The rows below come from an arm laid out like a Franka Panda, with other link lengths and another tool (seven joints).
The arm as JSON. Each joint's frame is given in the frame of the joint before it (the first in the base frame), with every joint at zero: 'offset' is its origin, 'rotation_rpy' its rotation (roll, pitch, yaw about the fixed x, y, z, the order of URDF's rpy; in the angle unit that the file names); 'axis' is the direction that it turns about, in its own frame. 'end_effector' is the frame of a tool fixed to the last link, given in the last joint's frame.
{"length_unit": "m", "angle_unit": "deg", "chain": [
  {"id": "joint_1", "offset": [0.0, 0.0, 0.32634], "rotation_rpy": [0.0, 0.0, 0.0], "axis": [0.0, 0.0, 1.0]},
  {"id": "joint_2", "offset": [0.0, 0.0, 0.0], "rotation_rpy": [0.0, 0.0, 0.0], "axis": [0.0, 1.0, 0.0]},
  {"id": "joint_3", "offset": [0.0, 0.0, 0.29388], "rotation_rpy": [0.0, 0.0, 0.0], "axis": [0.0, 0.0, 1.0]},
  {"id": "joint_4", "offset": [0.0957, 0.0, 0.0], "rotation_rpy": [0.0, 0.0, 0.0], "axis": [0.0, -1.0, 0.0]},
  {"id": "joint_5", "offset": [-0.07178, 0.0, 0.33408], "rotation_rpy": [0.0, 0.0, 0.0], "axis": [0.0, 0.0, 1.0]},
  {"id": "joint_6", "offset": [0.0, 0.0, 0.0], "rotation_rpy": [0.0, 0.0, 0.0], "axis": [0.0, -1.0, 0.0]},
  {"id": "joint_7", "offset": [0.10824, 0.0, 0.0], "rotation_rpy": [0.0, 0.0, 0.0], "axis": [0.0, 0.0, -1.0]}
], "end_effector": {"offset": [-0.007, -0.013, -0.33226], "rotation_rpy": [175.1, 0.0, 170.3]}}
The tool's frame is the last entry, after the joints.
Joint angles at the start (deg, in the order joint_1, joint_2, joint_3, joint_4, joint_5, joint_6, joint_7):
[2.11, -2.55, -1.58, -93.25, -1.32, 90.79, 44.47]
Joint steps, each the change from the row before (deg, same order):
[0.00, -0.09, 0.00, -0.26, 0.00, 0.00, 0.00]
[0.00, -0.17, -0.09, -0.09, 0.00, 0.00, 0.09]
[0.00, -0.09, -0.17, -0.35, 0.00, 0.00, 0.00]
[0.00, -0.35, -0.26, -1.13, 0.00, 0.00, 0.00]
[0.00, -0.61, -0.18, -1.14, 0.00, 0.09, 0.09]
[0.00, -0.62, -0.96, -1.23, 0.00, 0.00, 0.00]
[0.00, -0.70, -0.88, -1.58, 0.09, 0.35, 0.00]
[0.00, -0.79, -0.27, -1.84, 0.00, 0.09, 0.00]
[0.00, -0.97, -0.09, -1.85, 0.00, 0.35, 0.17]
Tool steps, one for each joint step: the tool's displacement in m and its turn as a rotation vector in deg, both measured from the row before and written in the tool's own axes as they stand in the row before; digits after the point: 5 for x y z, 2 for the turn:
[0.00076, -0.00110, 0.00105, 0.14, 0.10, 0.00]
[-0.00033, -0.00083, -0.00089, -0.07, -0.05, 0.18]
[-0.00019, -0.00240, 0.00166, 0.21, 0.15, 0.18]
[0.00148, -0.00619, 0.00489, 0.62, 0.46, 0.28]
[0.00184, -0.00532, 0.00265, 0.34, 0.27, 0.28]
[-0.00289, -0.01024, 0.00320, 0.44, 0.39, 0.97]
[-0.00199, -0.00928, 0.00474, 0.30, 0.45, 0.89]
[0.00341, -0.00884, 0.00631, 0.73, 0.62, 0.29]
[0.00388, -0.00669, 0.00479, 0.38, 0.36, 0.26]

